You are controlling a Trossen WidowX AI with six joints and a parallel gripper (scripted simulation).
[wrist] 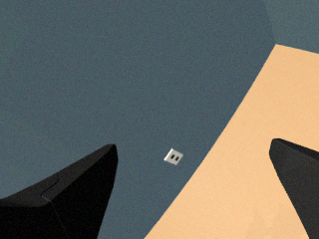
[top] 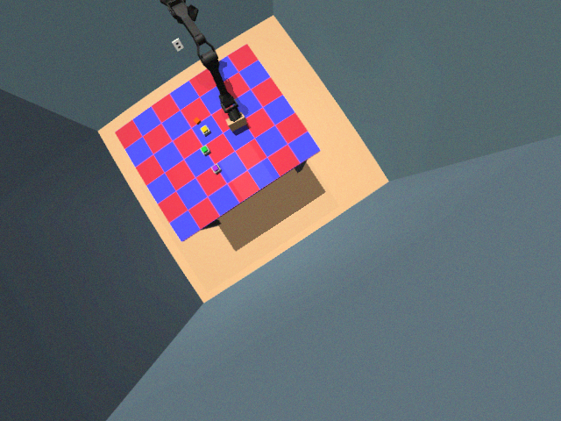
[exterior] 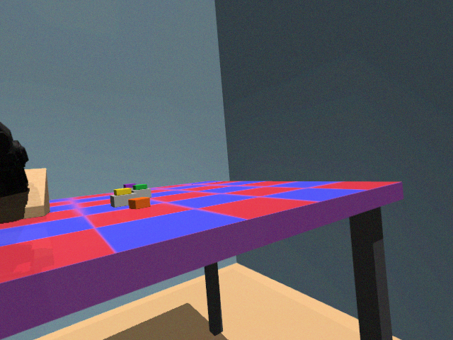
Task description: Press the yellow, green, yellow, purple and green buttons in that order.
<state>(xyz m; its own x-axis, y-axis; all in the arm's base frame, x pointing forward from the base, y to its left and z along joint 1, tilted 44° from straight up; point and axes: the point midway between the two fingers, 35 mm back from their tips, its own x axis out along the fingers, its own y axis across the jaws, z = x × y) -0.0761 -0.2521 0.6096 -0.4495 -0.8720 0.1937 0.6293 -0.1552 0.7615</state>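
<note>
The yellow button is 340 mm ahead of my gripper tip, 540 mm to the left of it and 280 mm below it. The rest, counted from my gripper tip: green button 410 mm ahead, 650 mm to the left, 280 mm below; then orange block 340 mm ahead, 450 mm to the left, 300 mm below; then purple button 430 mm ahead, 790 mm to the left, 280 mm below.
</note>
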